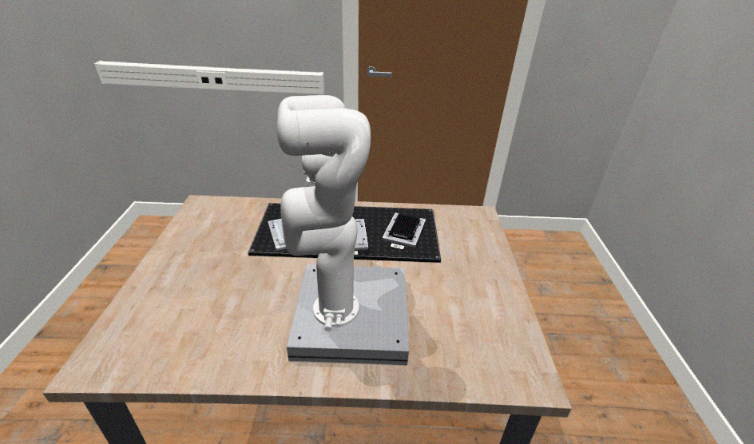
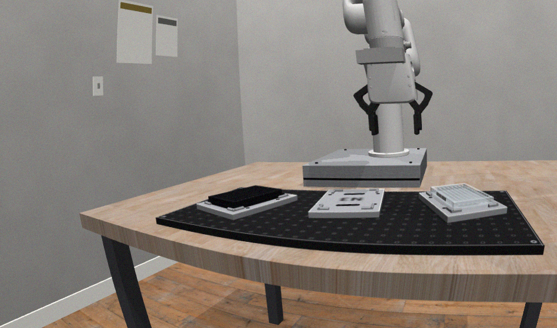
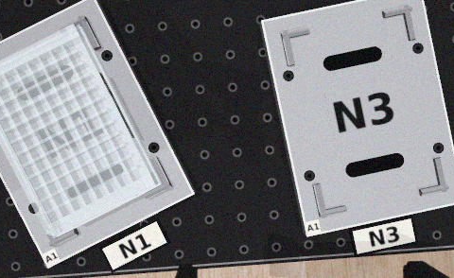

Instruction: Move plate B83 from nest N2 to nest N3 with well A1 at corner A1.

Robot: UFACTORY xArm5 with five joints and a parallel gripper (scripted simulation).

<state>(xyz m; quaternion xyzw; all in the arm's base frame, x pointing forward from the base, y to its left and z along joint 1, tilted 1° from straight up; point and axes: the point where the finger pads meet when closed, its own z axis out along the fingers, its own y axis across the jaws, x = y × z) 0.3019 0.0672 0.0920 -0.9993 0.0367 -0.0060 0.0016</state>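
The black well plate lies 12 cm ahead of my hand, 28 cm to the right of it and 11 cm below it. From my hand the other things lie so: nest N1 (8 cm ahead, 14 cm to the left, 13 cm below); clear well plate (8 cm ahead, 14 cm to the left, 11 cm below); nest N3 (8 cm ahead, 8 cm to the right, 13 cm below).
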